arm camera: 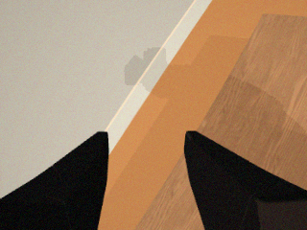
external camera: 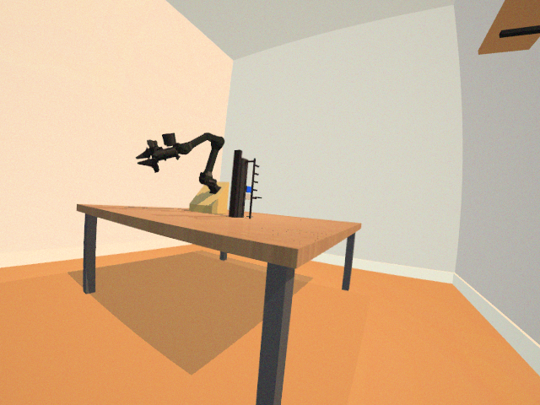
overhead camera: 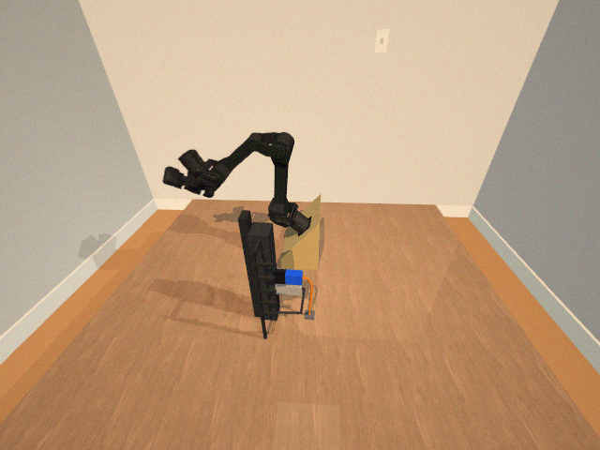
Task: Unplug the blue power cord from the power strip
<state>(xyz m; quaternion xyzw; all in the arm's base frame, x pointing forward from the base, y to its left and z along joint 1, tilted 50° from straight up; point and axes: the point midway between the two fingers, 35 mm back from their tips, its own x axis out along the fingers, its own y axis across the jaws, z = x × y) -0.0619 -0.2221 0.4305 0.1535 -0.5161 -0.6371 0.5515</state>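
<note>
Now: gripper tip 490 mm to the right of the blue plug, 340 mm short of it and 80 mm above it. Also, from my gripper tip: black power strip: 420 mm to the left, 340 mm ahead, 90 mm below.
</note>
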